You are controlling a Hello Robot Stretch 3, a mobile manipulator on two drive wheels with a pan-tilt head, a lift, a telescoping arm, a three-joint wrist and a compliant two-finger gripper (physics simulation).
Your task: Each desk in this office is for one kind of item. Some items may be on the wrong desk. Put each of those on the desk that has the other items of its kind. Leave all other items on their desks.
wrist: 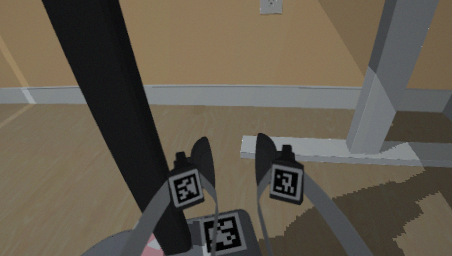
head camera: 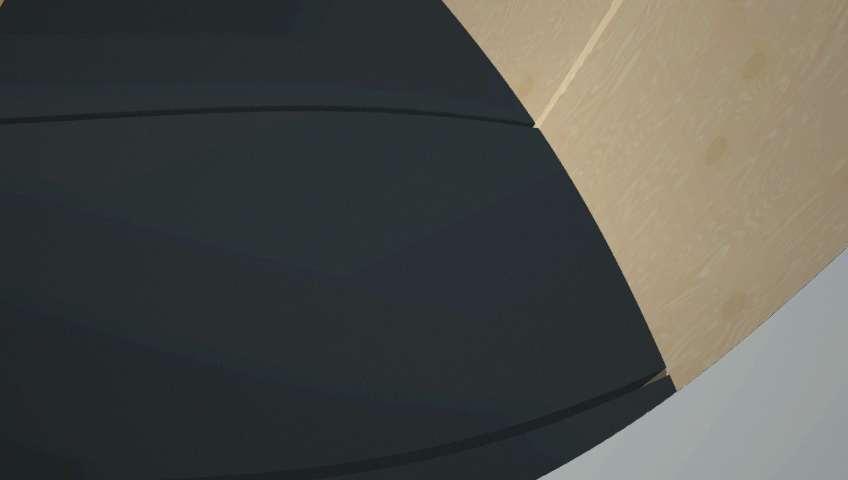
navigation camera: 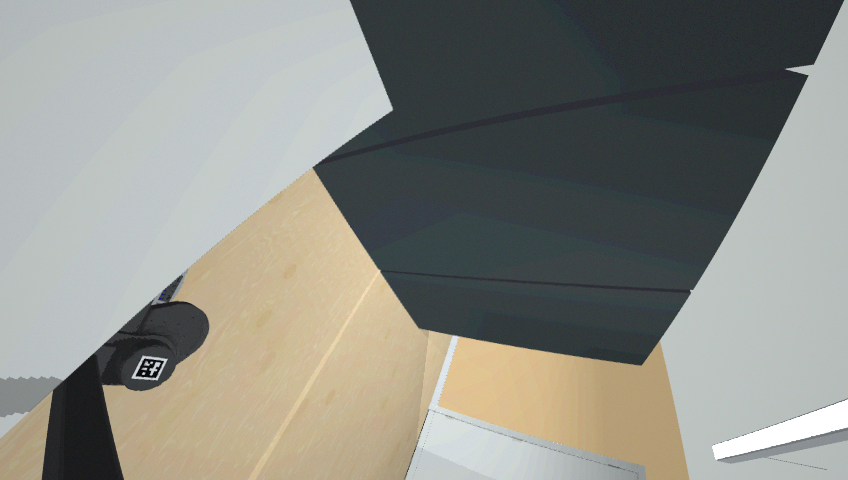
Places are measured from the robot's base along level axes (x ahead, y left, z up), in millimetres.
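Pixels of known places: gripper, fingertip midpoint: (wrist: 233,153).
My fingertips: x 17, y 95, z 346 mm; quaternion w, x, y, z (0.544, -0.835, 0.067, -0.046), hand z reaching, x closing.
For each thing: its top centre in the pictures, then the offset to it from my fingertips. "pt": a spot on its surface instead. Level surfaces: height alone.
- pale grey-white desk top at its surface level: 374 mm up
- white-grey leg at a spot on its surface: (wrist: 395,65) pt 410 mm ahead, 242 mm left, 61 mm down
- floor foot at a spot on its surface: (wrist: 300,147) pt 253 mm ahead, 316 mm left, 321 mm down
A pale grey-white desk top (head camera: 773,380) (navigation camera: 148,118) shows at the lower right in the head view and at the upper left in the navigation view. The items of the task do not show in the three views. My gripper (wrist: 233,153) is open in the wrist view, its two fingertips apart with bare floor between them. It is low, above the wood floor. In the navigation view my dark wrist part with a marker (navigation camera: 148,367) shows beside the desk top's edge, which hides part of it; the fingers are hidden there.
A large dark panelled surface (head camera: 333,208) (navigation camera: 565,178) fills much of the head and navigation views. My black mast (navigation camera: 80,428) (wrist: 107,100) shows too. A white-grey leg (wrist: 395,65) with a floor foot (wrist: 300,147) stands at the right, before an orange wall (wrist: 215,50).
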